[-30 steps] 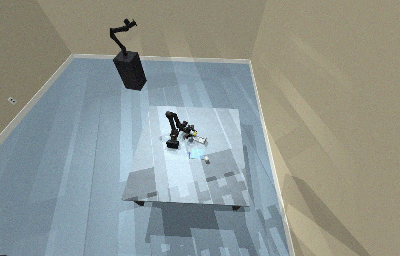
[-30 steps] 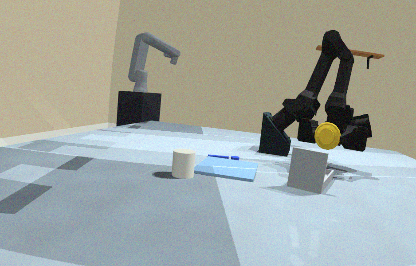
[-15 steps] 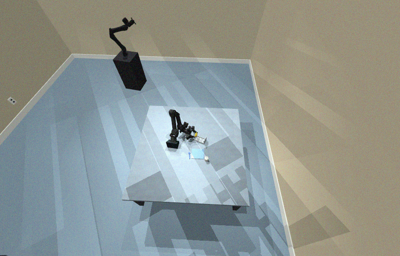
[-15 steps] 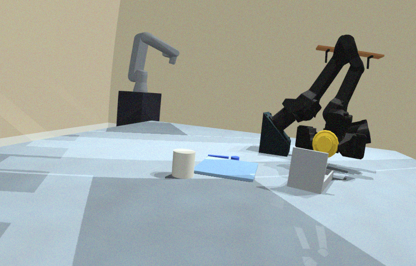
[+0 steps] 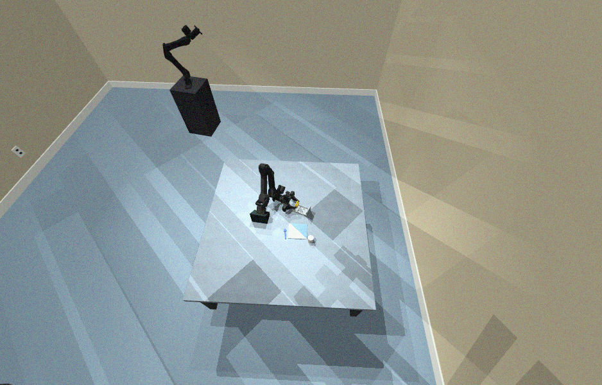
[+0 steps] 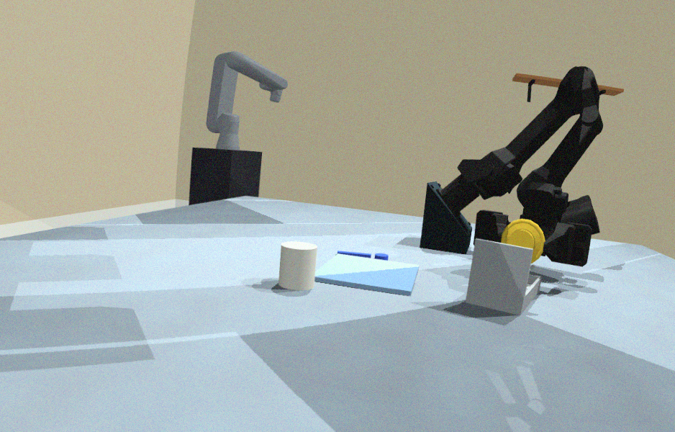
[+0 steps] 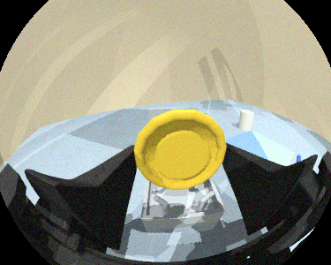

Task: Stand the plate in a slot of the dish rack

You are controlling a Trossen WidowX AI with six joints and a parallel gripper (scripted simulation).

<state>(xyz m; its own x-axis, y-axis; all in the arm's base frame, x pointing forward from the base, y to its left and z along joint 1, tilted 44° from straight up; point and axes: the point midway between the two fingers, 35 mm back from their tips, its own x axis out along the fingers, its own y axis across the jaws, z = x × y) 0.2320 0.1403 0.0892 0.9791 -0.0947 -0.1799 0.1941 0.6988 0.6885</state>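
Right now my gripper tip is 5 cm above the grey dish rack, 3 cm short of it and 1 cm to the left of it. Round my gripper tip: blue spoon (24 cm to the right, 7 cm below, 5 cm behind); yellow plate (1 cm behind); light blue mat (20 cm to the right, 7 cm below, 5 cm ahead).
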